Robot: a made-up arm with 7 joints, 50 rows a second.
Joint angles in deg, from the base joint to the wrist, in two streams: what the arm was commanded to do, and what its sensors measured. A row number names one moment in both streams.
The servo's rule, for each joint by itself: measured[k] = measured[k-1] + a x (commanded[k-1-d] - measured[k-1]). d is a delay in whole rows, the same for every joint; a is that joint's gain. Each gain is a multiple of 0.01, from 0.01 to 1. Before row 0 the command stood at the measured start. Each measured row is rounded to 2 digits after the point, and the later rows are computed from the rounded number. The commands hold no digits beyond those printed.
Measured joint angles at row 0: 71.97, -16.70, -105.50, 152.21, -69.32, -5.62, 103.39
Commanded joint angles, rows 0 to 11: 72.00, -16.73, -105.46, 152.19, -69.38, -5.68, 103.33; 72.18, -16.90, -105.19, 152.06, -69.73, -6.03, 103.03; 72.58, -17.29, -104.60, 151.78, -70.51, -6.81, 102.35; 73.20, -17.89, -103.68, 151.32, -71.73, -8.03, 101.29; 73.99, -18.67, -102.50, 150.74, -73.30, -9.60, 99.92; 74.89, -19.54, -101.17, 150.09, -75.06, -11.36, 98.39; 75.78, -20.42, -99.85, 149.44, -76.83, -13.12, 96.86; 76.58, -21.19, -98.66, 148.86, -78.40, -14.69, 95.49; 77.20, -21.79, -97.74, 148.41, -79.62, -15.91, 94.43; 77.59, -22.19, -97.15, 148.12, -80.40, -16.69, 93.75; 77.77, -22.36, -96.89, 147.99, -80.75, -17.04, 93.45; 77.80, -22.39, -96.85, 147.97, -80.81, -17.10, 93.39
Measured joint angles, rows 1 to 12: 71.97, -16.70, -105.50, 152.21, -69.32, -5.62, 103.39; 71.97, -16.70, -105.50, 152.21, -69.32, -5.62, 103.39; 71.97, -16.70, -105.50, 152.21, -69.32, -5.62, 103.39; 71.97, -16.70, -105.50, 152.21, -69.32, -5.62, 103.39; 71.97, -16.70, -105.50, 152.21, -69.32, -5.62, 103.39; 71.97, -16.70, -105.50, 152.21, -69.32, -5.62, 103.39; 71.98, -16.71, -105.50, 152.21, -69.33, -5.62, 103.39; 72.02, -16.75, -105.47, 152.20, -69.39, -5.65, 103.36; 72.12, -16.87, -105.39, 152.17, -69.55, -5.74, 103.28; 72.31, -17.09, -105.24, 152.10, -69.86, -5.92, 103.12; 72.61, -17.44, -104.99, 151.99, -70.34, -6.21, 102.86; 73.02, -17.90, -104.65, 151.84, -71.00, -6.62, 102.50
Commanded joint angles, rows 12 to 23: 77.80, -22.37, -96.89, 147.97, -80.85, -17.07, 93.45; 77.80, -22.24, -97.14, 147.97, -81.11, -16.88, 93.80; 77.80, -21.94, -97.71, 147.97, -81.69, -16.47, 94.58; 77.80, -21.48, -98.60, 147.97, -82.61, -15.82, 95.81; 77.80, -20.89, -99.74, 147.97, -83.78, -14.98, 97.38; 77.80, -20.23, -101.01, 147.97, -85.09, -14.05, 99.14; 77.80, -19.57, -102.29, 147.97, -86.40, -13.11, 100.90; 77.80, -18.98, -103.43, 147.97, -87.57, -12.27, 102.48; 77.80, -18.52, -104.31, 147.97, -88.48, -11.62, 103.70; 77.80, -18.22, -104.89, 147.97, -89.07, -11.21, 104.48; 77.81, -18.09, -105.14, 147.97, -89.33, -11.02, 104.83; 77.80, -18.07, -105.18, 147.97, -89.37, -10.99, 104.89
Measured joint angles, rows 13 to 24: 73.52, -18.45, -104.22, 151.65, -71.82, -7.14, 102.05; 74.07, -19.05, -103.72, 151.43, -72.74, -7.74, 101.53; 74.63, -19.65, -103.18, 151.19, -73.70, -8.39, 100.96; 75.16, -20.21, -102.64, 150.94, -74.64, -9.05, 100.38; 75.63, -20.68, -102.12, 150.70, -75.50, -9.69, 99.83; 76.02, -21.06, -101.65, 150.48, -76.24, -10.28, 99.31; 76.34, -21.35, -101.22, 150.28, -76.89, -10.82, 98.84; 76.60, -21.55, -100.85, 150.10, -77.48, -11.30, 98.44; 76.82, -21.64, -100.57, 149.93, -78.07, -11.71, 98.13; 77.00, -21.60, -100.39, 149.77, -78.71, -12.04, 97.94; 77.14, -21.44, -100.33, 149.63, -79.42, -12.28, 97.90; 77.26, -21.17, -100.39, 149.50, -80.21, -12.42, 98.00
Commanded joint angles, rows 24 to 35: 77.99, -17.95, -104.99, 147.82, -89.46, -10.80, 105.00; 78.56, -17.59, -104.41, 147.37, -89.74, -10.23, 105.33; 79.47, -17.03, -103.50, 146.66, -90.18, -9.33, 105.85; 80.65, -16.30, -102.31, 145.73, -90.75, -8.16, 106.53; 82.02, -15.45, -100.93, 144.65, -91.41, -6.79, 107.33; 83.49, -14.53, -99.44, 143.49, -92.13, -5.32, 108.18; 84.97, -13.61, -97.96, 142.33, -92.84, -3.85, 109.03; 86.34, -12.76, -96.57, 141.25, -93.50, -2.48, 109.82; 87.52, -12.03, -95.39, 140.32, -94.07, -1.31, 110.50; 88.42, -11.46, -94.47, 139.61, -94.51, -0.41, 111.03; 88.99, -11.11, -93.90, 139.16, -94.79, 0.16, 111.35; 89.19, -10.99, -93.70, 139.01, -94.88, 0.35, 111.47
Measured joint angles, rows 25 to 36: 77.36, -20.82, -100.56, 149.38, -81.08, -12.48, 98.23; 77.44, -20.42, -100.82, 149.27, -81.99, -12.46, 98.57; 77.50, -20.00, -101.13, 149.17, -82.90, -12.39, 98.98; 77.55, -19.61, -101.47, 149.07, -83.76, -12.30, 99.42; 77.60, -19.28, -101.80, 148.98, -84.54, -12.20, 99.85; 77.64, -19.01, -102.10, 148.90, -85.22, -12.10, 100.25; 77.70, -18.78, -102.36, 148.81, -85.81, -12.00, 100.63; 77.85, -18.52, -102.54, 148.69, -86.36, -11.86, 101.01; 78.14, -18.19, -102.63, 148.53, -86.89, -11.66, 101.40; 78.59, -17.77, -102.60, 148.31, -87.43, -11.38, 101.81; 79.21, -17.26, -102.45, 148.02, -87.99, -11.01, 102.25; 79.98, -16.66, -102.18, 147.66, -88.57, -10.55, 102.72
